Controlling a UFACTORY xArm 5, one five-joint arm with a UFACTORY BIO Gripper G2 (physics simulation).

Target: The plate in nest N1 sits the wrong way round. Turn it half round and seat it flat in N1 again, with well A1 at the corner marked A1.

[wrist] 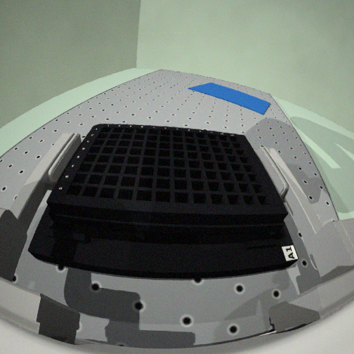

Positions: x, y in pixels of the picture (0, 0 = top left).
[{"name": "my gripper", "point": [170, 146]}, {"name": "black well plate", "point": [148, 178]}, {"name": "black nest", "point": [120, 252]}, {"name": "flat blue rectangle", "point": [258, 105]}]
